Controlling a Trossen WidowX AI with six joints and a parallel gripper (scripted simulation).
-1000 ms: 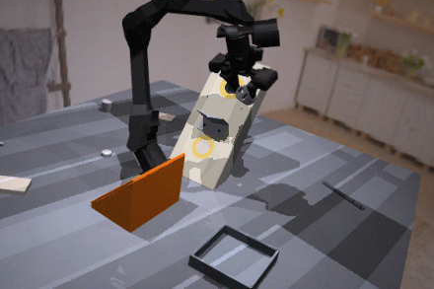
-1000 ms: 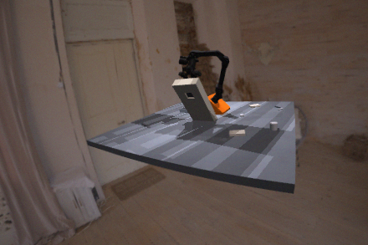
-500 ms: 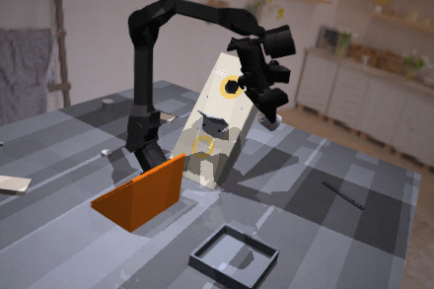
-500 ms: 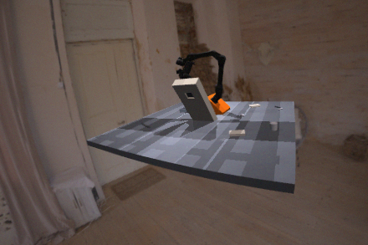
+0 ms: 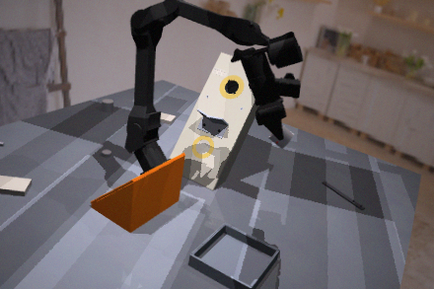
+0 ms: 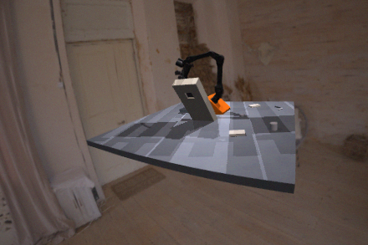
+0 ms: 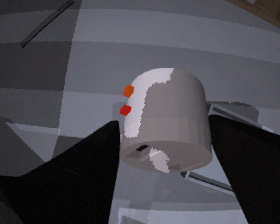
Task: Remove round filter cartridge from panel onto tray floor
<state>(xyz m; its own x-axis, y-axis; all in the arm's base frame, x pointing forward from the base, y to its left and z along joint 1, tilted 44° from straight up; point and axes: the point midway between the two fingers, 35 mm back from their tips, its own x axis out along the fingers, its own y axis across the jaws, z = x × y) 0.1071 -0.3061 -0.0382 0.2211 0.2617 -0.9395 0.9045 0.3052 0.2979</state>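
The shallow grey tray is 170 mm behind my gripper tip, 20 mm to the right of it and 250 mm below it. Also, from my gripper tip: white round filter cartridge (right at my gripper tip); then beige service panel (200 mm ahead, 260 mm to the left, 90 mm below).
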